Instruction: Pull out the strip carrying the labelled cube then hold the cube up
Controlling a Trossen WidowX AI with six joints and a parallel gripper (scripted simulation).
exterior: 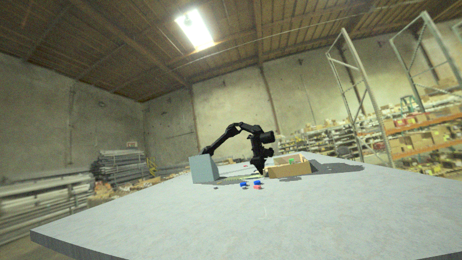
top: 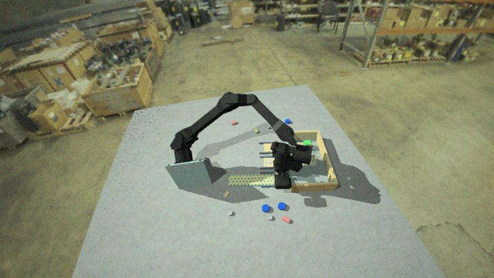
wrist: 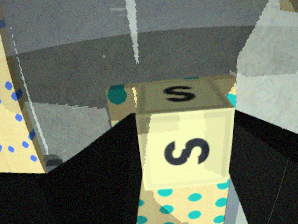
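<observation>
The dotted strip is 11 cm behind my gripper tip, 1 cm to the left of it and 1 cm below it. Also, from my gripper tip: tan block: 24 cm behind, 5 cm to the right, 1 cm below.
</observation>
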